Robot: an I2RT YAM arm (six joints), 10 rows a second.
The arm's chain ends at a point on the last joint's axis. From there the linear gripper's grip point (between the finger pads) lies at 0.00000 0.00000 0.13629 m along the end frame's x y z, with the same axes.
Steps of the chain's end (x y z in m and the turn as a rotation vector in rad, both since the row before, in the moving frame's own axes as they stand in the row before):
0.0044, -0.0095, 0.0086, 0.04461, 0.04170, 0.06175
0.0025, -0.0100, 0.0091, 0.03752, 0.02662, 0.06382
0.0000, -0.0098, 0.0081, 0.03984, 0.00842, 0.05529
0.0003, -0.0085, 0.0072, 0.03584, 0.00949, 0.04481
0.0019, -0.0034, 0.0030, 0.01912, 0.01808, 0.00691
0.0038, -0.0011, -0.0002, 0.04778, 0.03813, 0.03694
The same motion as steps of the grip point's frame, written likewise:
0.0103, -0.0154, 0.0083, 0.04461, 0.04170, 0.06175
0.0063, -0.0150, 0.0090, 0.03752, 0.02662, 0.06382
0.0013, -0.0152, 0.0080, 0.03984, 0.00842, 0.05529
0.0017, -0.0134, 0.0071, 0.03584, 0.00949, 0.04481
0.0044, -0.0060, 0.0030, 0.01912, 0.01808, 0.00691
0.0091, -0.0075, -0.0005, 0.04778, 0.03813, 0.03694

